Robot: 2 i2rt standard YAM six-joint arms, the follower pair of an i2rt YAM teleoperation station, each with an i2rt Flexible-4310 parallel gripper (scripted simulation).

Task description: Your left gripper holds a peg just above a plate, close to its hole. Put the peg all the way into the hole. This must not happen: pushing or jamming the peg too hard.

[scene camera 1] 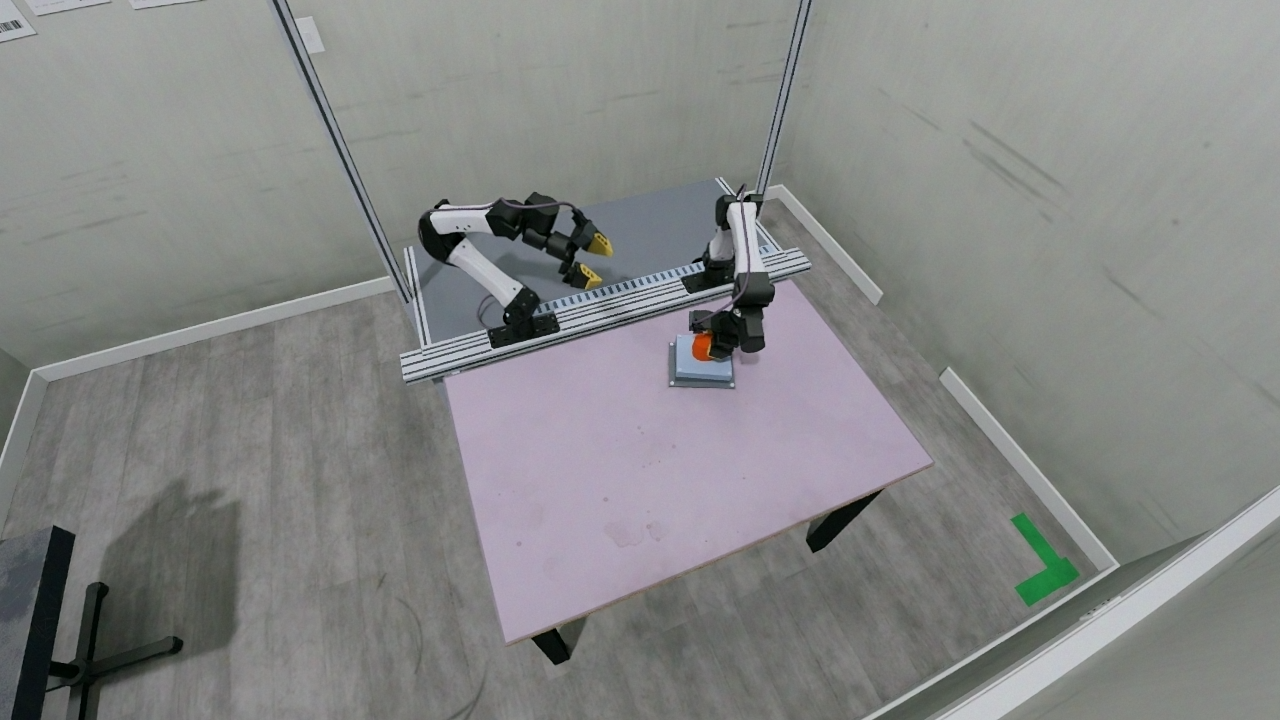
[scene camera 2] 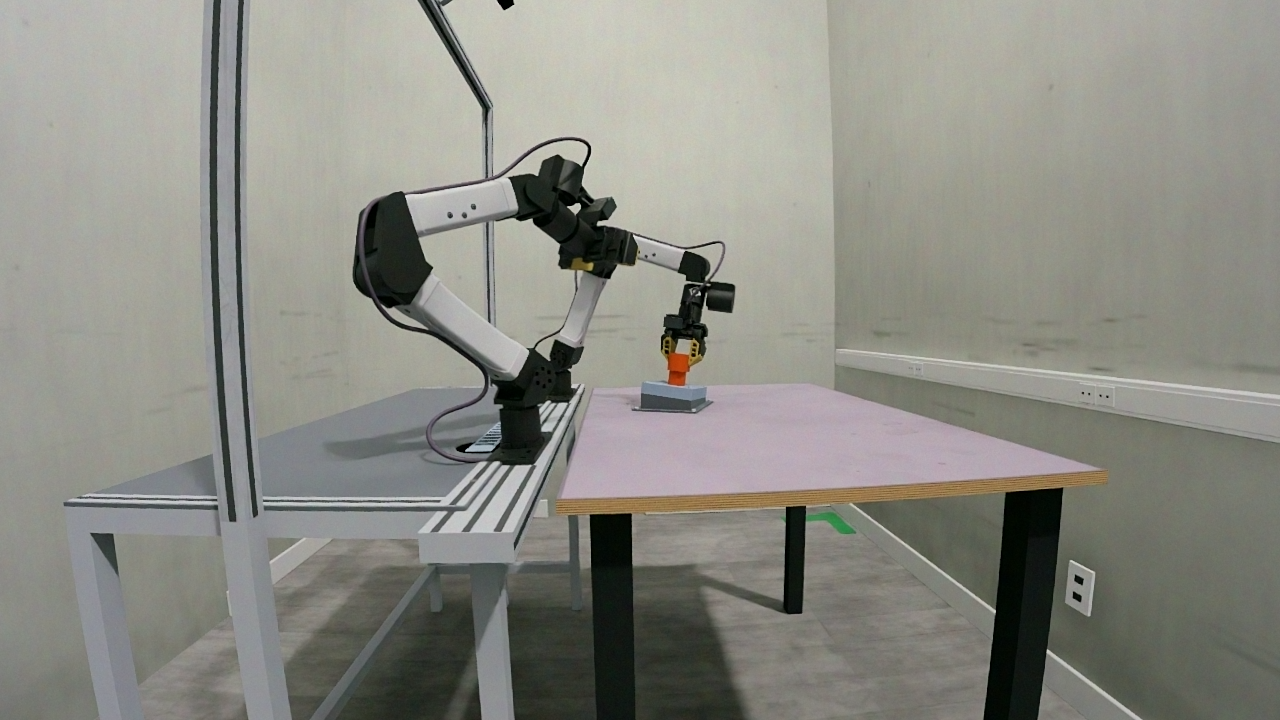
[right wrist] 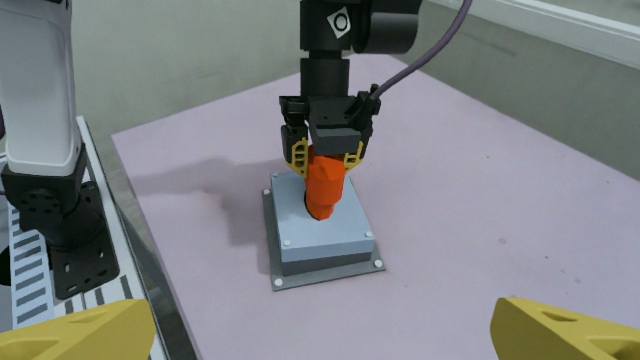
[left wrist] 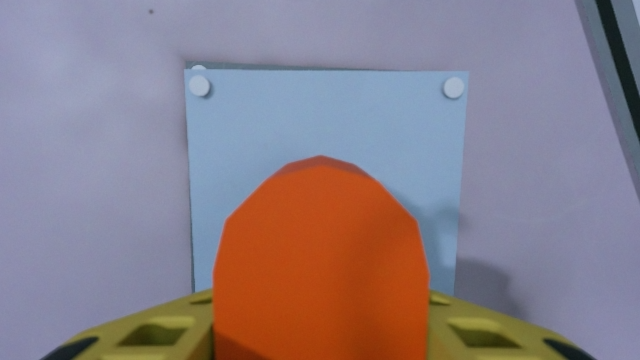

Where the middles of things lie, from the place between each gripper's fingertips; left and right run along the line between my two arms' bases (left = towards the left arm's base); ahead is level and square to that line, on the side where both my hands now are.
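The orange peg [left wrist: 320, 253] has my left hand 2 cm above it. The light blue plate [scene camera 1: 716, 369] is 1 cm behind my left hand and 7 cm below it, while the grey base [scene camera 2: 649, 403] is 1 cm behind my left hand and 8 cm below it.
From my right hand, the orange peg is 160 mm ahead, 230 mm to the left and 230 mm below. The light blue plate is 150 mm ahead of my right hand, 230 mm to the left of it and 280 mm below it; and the grey base, also counted from my right hand, is 150 mm ahead, 220 mm to the left and 290 mm below.
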